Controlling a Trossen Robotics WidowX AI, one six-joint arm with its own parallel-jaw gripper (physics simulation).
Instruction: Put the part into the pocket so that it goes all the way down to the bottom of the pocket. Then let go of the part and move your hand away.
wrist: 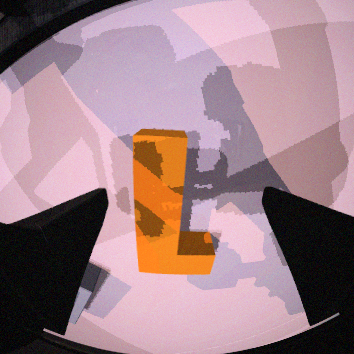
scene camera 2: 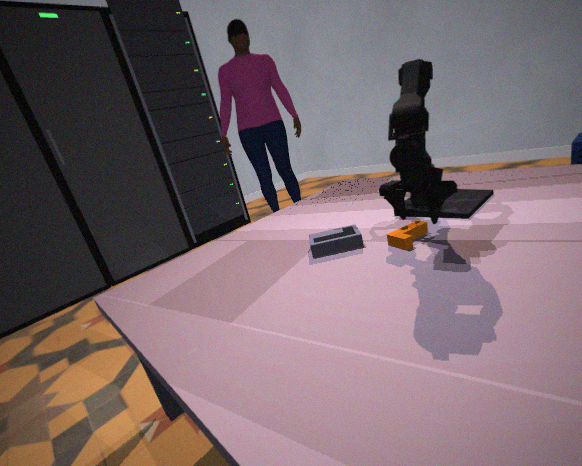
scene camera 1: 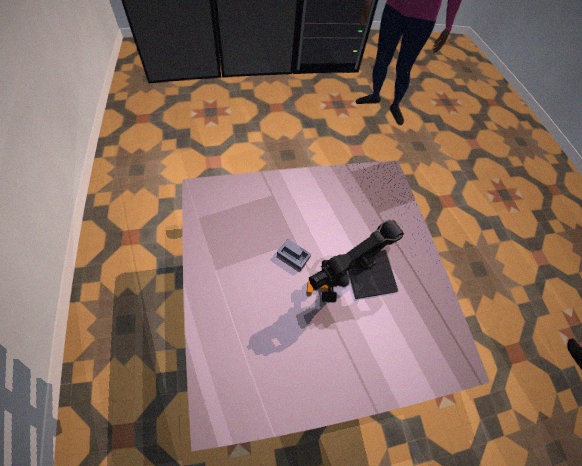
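Seen in the pictures: gripper, fingertip midpoint: (wrist: 186, 195) (scene camera 2: 418, 221) (scene camera 1: 325, 287); arm's base at its link origin: (scene camera 2: 420, 201) (scene camera 1: 361, 264).
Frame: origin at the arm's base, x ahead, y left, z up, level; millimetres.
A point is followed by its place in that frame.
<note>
The orange L-shaped part (scene camera 1: 311, 288) @(x 281, y 32, z 6 mm) (scene camera 2: 401, 241) @(x 299, y 30, z -2 mm) (wrist: 159, 200) @(x 221, y 34, z 6 mm) lies flat on the table. In the wrist view its long bar runs up and down, and its short foot points right at the lower end. The grey block with the pocket (scene camera 1: 289, 260) @(x 327, y -131, z 8 mm) (scene camera 2: 337, 247) @(x 328, y -133, z -10 mm) stands apart from the part; its pocket looks empty. A corner of the block (wrist: 79, 305) @(x 312, y -119, z 12 mm) shows behind the left finger in the wrist view. My gripper (scene camera 1: 324, 288) @(x 219, y 52, z 18 mm) (scene camera 2: 418, 219) @(x 219, y 52, z 18 mm) (wrist: 186, 195) @(x 219, y 52, z 18 mm) is open and empty, above the part. In the wrist view the long bar lies between the fingers, nearer the left one.
The black base plate (scene camera 1: 375, 282) @(x -26, y 107, z -7 mm) (scene camera 2: 477, 202) @(x 4, y 155, z -10 mm) of the arm lies on the pink table (scene camera 1: 240, 390) @(x 712, y 333, z -24 mm) (scene camera 2: 300, 375) @(x 732, y 11, z -24 mm). Shadows of the arm fall across the table by the part. A person (scene camera 1: 405, 45) (scene camera 2: 255, 95) and dark server cabinets (scene camera 1: 257, 40) (scene camera 2: 65, 150) stand beyond the table.
</note>
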